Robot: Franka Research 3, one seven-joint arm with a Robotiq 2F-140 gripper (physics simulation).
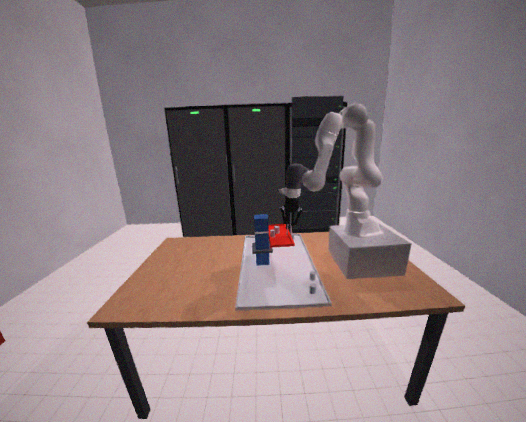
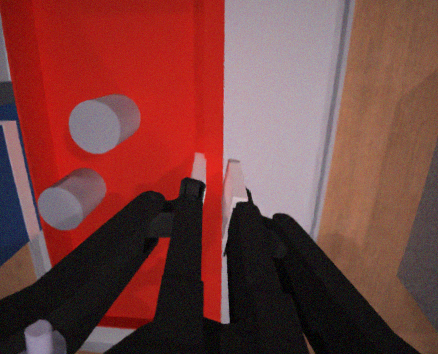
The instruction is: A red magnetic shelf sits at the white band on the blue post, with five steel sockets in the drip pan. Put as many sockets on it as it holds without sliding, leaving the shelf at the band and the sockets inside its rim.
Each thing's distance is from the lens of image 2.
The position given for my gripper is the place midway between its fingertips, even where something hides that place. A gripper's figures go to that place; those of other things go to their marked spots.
my gripper (image 2: 213,173): 0.22 m
socket (image 2: 98,125): 0.19 m
socket (image 2: 64,205): 0.22 m
drip pan (image 2: 279,70): 0.39 m
